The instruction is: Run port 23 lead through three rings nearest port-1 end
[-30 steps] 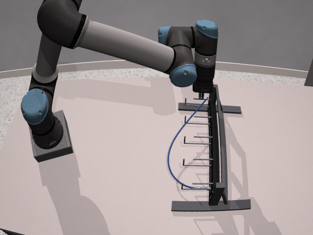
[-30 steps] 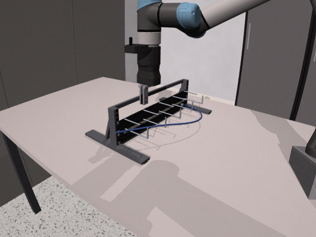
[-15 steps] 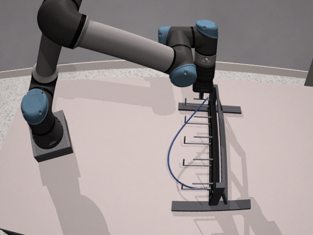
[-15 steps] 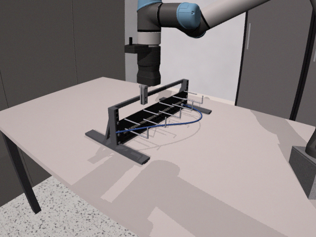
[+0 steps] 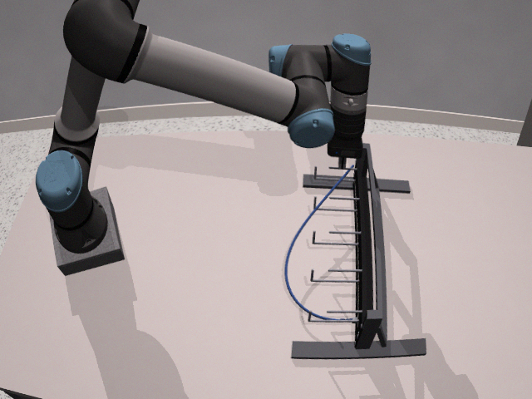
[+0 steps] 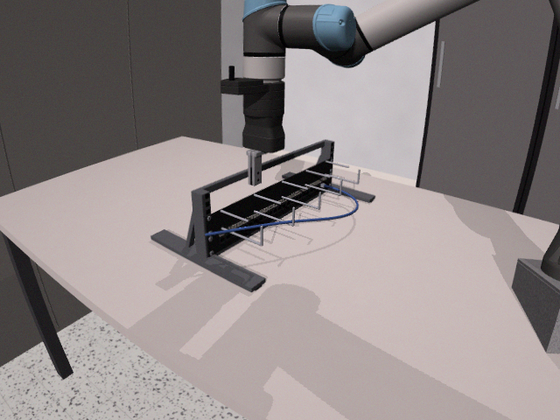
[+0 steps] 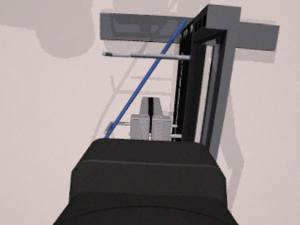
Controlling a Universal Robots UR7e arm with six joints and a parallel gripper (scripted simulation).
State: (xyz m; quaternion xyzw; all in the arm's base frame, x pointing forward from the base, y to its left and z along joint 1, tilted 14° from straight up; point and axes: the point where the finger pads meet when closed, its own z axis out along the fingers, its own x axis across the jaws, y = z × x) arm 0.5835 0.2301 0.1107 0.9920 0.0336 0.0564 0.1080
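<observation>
Right now my hand is 7 cm short of the rack, 15 cm to the left of it and 10 cm above it.
</observation>
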